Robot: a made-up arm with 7 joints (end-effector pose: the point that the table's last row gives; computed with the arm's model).
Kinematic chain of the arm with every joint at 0, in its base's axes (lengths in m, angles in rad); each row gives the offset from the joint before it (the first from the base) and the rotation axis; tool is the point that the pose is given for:
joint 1: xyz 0 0 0.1 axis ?
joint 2: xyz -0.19 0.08 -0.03 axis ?
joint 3: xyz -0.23 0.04 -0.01 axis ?
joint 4: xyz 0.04 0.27 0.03 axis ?
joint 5: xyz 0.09 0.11 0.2 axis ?
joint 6: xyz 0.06 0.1 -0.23 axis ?
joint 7: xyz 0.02 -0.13 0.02 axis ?
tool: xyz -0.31 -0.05 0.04
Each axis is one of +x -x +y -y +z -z.
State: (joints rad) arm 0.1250 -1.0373 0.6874 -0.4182 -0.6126 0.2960 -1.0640
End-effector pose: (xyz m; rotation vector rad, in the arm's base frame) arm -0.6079 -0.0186 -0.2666 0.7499 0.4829 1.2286
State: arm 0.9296 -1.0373 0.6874 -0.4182 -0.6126 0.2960 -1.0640
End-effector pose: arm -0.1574 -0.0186 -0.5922 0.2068 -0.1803 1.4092
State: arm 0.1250 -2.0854 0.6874 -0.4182 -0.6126 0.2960 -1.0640
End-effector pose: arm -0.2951 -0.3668 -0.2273 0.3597 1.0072 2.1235
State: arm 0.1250 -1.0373 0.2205 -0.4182 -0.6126 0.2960 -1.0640
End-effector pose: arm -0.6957 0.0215 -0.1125 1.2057 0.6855 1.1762
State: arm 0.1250 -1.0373 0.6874 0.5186 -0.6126 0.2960 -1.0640
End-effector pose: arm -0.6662 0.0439 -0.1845 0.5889 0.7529 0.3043
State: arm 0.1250 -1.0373 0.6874 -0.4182 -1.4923 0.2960 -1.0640
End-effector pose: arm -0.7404 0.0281 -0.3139 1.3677 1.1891 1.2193
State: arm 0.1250 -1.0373 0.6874 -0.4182 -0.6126 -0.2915 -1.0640
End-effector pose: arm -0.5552 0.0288 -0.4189 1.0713 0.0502 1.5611
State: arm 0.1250 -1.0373 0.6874 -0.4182 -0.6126 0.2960 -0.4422
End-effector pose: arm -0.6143 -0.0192 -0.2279 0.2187 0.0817 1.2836
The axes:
joint 1: -y
joint 2: -z
joint 3: -x
joint 4: +y
joint 5: -x
joint 6: +y
joint 7: -x

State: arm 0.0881 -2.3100 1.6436 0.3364 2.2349 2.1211 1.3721
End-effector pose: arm -0.3978 0.1640 -0.3461 -0.7999 -0.1478 -2.0297
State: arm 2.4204 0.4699 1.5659 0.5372 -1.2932 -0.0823 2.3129
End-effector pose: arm 0.6184 0.4418 0.4130 -0.3615 -0.1263 -2.0699
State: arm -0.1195 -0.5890 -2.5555 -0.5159 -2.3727 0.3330 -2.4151
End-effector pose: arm -0.2797 -0.6101 0.1843 0.8280 0.4993 -0.3145
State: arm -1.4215 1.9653 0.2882 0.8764 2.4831 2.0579 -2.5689
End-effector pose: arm -0.1826 -0.1754 -0.0913 -2.8985 0.1133 -0.7775
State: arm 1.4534 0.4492 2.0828 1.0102 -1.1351 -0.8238 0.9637
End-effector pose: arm 0.6678 0.0028 -0.4713 -0.8607 -0.4354 -2.5239
